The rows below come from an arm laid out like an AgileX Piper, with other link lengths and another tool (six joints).
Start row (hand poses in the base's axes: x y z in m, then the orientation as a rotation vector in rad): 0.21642 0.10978 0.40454 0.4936 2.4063 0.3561
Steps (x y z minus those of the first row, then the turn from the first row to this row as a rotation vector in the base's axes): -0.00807 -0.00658 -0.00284 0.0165 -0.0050 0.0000; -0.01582 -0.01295 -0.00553 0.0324 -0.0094 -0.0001; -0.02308 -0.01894 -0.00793 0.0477 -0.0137 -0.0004; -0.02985 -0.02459 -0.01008 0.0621 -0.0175 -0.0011; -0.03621 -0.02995 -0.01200 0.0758 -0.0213 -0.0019; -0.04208 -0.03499 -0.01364 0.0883 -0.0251 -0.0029; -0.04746 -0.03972 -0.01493 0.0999 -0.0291 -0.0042; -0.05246 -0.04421 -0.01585 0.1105 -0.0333 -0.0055; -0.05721 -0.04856 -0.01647 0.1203 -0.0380 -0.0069; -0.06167 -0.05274 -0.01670 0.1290 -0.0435 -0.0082; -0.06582 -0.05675 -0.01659 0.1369 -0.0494 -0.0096; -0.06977 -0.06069 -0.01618 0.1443 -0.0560 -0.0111; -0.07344 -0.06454 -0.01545 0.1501 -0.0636 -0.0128; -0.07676 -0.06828 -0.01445 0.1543 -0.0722 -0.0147; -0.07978 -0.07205 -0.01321 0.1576 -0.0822 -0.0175; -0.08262 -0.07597 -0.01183 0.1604 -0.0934 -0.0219; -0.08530 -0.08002 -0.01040 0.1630 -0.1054 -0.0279; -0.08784 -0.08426 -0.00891 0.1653 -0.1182 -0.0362; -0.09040 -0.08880 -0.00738 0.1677 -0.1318 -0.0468; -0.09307 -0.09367 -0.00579 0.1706 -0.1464 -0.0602; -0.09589 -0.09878 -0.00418 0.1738 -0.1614 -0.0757
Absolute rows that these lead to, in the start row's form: 0.20835 0.10320 0.40170 0.4995 2.4003 0.3770; 0.20060 0.09683 0.39901 0.5054 2.3947 0.3971; 0.19334 0.09084 0.39661 0.5113 2.3891 0.4162; 0.18657 0.08519 0.39446 0.5174 2.3838 0.4340; 0.18021 0.07983 0.39254 0.5233 2.3785 0.4509; 0.17434 0.07479 0.39090 0.5288 2.3731 0.4662; 0.16896 0.07006 0.38961 0.5342 2.3675 0.4803; 0.16396 0.06557 0.38869 0.5391 2.3617 0.4931; 0.15921 0.06122 0.38807 0.5436 2.3554 0.5050; 0.15475 0.05704 0.38784 0.5473 2.3485 0.5157; 0.15060 0.05303 0.38795 0.5506 2.3413 0.5254; 0.14665 0.04909 0.38836 0.5535 2.3333 0.5345; 0.14298 0.04524 0.38909 0.5557 2.3246 0.5416; 0.13966 0.04150 0.39009 0.5571 2.3150 0.5469; 0.13664 0.03773 0.39133 0.5587 2.3039 0.5508; 0.13380 0.03381 0.39271 0.5616 2.2912 0.5535; 0.13112 0.02976 0.39414 0.5659 2.2772 0.5553; 0.12858 0.02552 0.39563 0.5725 2.2617 0.5558; 0.12602 0.02098 0.39716 0.5815 2.2446 0.5556; 0.12335 0.01611 0.39875 0.5935 2.2255 0.5547; 0.12053 0.01100 0.40036 0.6078 2.2052 0.5534
